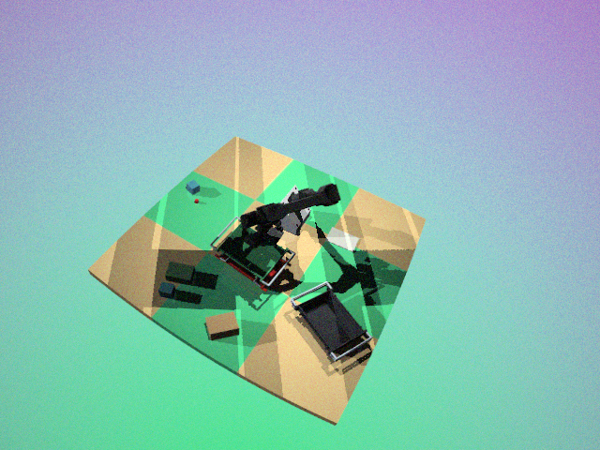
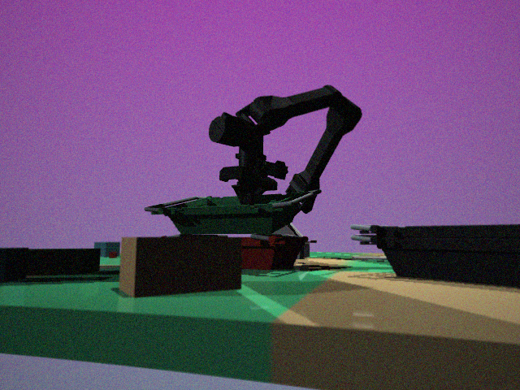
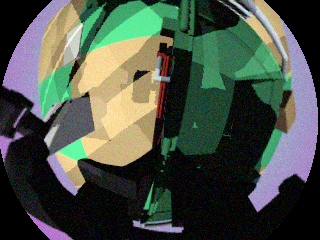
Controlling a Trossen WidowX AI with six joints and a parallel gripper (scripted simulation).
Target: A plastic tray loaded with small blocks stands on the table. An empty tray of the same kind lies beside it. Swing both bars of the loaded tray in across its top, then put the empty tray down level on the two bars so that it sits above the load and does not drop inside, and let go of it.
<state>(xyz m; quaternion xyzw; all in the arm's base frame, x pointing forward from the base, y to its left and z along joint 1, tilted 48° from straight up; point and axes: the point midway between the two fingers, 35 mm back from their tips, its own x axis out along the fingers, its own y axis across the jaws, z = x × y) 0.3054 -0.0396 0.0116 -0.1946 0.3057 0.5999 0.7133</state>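
My gripper tip is 70 mm short of the green tray, 20 mm below it and 10 mm to the left of it. Also, from my gripper tip: brown box (410 mm ahead, 80 mm below, 20 mm to the left); then flat green block (270 mm to the right, 270 mm ahead, 90 mm below); then white flat plate (310 mm behind, 300 mm to the left, 100 mm below).
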